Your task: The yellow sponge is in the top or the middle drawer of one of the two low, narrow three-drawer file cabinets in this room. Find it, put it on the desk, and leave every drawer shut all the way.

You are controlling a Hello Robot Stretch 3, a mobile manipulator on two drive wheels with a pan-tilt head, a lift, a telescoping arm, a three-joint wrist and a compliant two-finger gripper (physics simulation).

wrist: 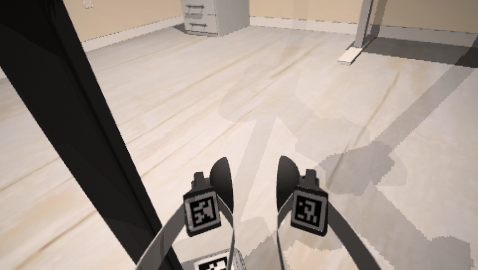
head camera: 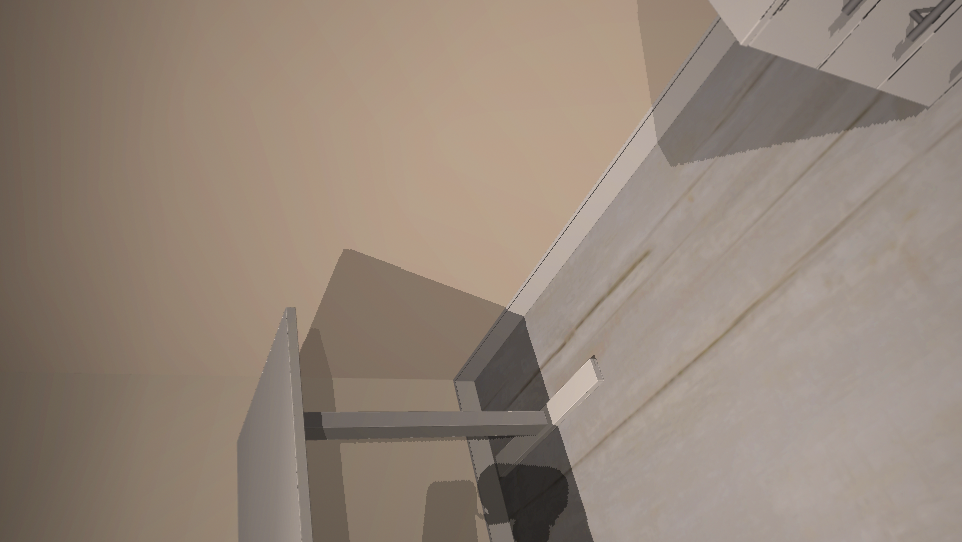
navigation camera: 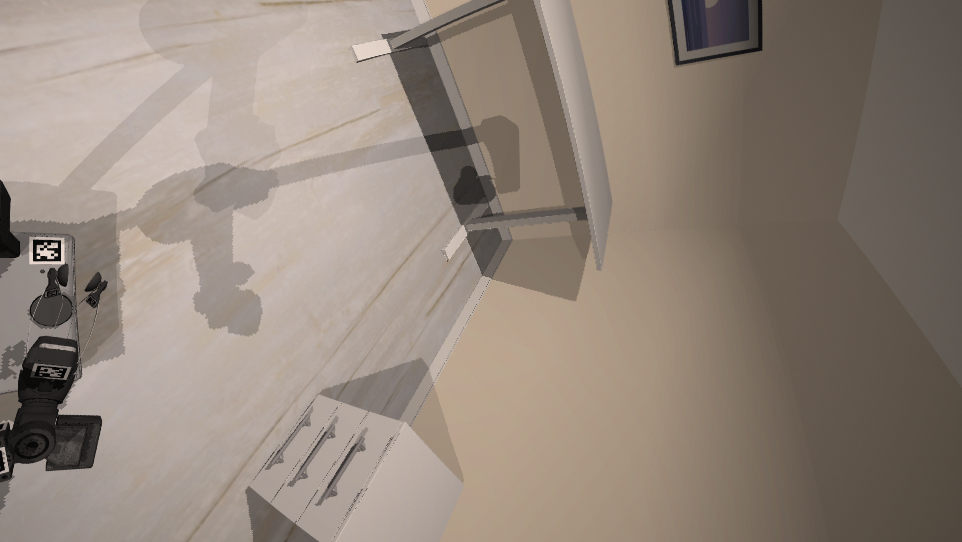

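A low white three-drawer file cabinet (head camera: 834, 50) (navigation camera: 403, 484) (wrist: 234, 15) stands against the wall; its drawer fronts look flush in the navigation view. The desk (head camera: 269, 457) (navigation camera: 584, 134) stands near the room's corner, and one of its legs shows in the wrist view. The part of its top that shows bears no object. My gripper (navigation camera: 78, 277) (wrist: 254, 175) is open, with its fingertips apart and floor visible between them. It is over the edge of my base, away from the cabinet and the desk. The yellow sponge and the second cabinet do not show.
My base (navigation camera: 16, 289) is at the left of the navigation view. A black upright (wrist: 75, 110) of my own body crosses the left of the wrist view. The desk's foot (head camera: 575, 390) (navigation camera: 454, 243) (wrist: 350, 55) reaches out over the floor. A framed picture (navigation camera: 716, 26) hangs on the wall.
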